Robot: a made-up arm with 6 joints. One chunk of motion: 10 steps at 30 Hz.
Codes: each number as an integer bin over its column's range. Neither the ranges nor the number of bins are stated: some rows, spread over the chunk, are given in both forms.
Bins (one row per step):
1: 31 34 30 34 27 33
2: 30 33 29 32 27 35
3: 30 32 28 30 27 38
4: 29 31 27 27 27 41
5: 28 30 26 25 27 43
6: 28 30 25 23 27 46
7: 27 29 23 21 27 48
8: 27 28 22 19 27 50
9: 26 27 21 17 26 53
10: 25 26 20 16 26 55
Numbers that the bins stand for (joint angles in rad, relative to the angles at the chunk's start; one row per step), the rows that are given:
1: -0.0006 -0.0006 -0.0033 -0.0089 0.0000 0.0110
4: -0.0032 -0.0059 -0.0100 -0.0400 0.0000 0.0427
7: -0.0057 -0.0094 -0.0189 -0.0667 0.0000 0.0705
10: -0.0083 -0.0146 -0.0256 -0.0889 -0.0011 0.0983
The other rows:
2: -0.0019 -0.0024 -0.0056 -0.0178 0.0000 0.0189
3: -0.0019 -0.0041 -0.0078 -0.0267 0.0000 0.0308
5: -0.0044 -0.0076 -0.0122 -0.0489 0.0000 0.0506
6: -0.0044 -0.0076 -0.0144 -0.0578 0.0000 0.0625
8: -0.0057 -0.0111 -0.0211 -0.0756 0.0000 0.0784
9: -0.0070 -0.0129 -0.0233 -0.0844 -0.0011 0.0903

